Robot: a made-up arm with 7 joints.
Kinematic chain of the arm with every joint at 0, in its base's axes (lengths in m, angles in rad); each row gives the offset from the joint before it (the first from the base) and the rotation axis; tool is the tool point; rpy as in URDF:
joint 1: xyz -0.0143 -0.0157 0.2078 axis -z
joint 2: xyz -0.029 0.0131 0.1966 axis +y
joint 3: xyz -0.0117 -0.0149 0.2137 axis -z
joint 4: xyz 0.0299 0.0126 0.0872 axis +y
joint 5: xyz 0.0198 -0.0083 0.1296 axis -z
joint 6: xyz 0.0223 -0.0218 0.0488 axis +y
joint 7: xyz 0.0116 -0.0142 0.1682 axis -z
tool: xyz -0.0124 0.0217 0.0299 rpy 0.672 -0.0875 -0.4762
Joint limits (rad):
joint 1: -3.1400..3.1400
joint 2: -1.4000..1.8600
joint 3: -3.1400..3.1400
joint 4: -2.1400..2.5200
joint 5: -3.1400..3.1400
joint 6: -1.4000..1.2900
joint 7: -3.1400..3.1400
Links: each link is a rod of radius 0.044 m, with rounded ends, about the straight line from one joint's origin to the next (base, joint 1, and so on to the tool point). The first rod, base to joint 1, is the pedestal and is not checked.
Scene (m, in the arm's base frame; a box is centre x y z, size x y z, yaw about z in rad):
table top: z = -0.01
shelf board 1: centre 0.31 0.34 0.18 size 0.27 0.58 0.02 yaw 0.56
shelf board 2: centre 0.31 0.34 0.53 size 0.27 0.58 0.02 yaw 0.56
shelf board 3: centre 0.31 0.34 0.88 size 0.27 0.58 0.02 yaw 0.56
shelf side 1: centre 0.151 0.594 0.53 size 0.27 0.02 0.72 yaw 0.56
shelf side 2: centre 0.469 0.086 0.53 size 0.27 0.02 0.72 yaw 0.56
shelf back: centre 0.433 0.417 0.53 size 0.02 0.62 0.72 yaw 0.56
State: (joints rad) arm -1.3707 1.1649 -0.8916 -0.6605 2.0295 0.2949 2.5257
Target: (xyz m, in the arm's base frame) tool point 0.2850 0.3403 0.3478
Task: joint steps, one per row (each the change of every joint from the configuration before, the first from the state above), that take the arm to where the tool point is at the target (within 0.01 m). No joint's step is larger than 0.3 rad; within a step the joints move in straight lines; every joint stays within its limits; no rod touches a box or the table.
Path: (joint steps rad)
1: -0.2424 -0.1266 0.1425 0.0041 -0.1428 0.1990 0.0932
2: -0.2423 -0.1266 0.1426 0.0042 -0.1428 0.1990 0.0933
3: -0.2424 -0.1267 0.1425 0.0041 -0.1427 0.1991 0.0932
4: -0.2423 -0.1266 0.1426 0.0041 -0.1428 0.1990 0.0933
5: -0.2424 -0.1266 0.1425 0.0042 -0.1428 0.1990 0.0932
6: 0.0985 0.1714 -0.2447 -0.1608 0.1939 0.0000 -0.0991
7: 0.0985 0.1713 -0.2448 -0.1608 0.1939 0.0000 -0.0991
8: 0.0985 0.1714 -0.2447 -0.1608 0.1939 0.0000 -0.0992
9: 0.0985 0.1713 -0.2448 -0.1608 0.1939 0.0000 -0.0991
10: 0.0985 0.1714 -0.2447 -0.1608 0.1939 0.0000 -0.0992
11: 0.2546 0.1001 0.0591 0.2347 -0.1360 -0.2562 0.0039
12: 0.2546 0.1001 0.0590 0.2348 -0.1359 -0.2563 0.0039

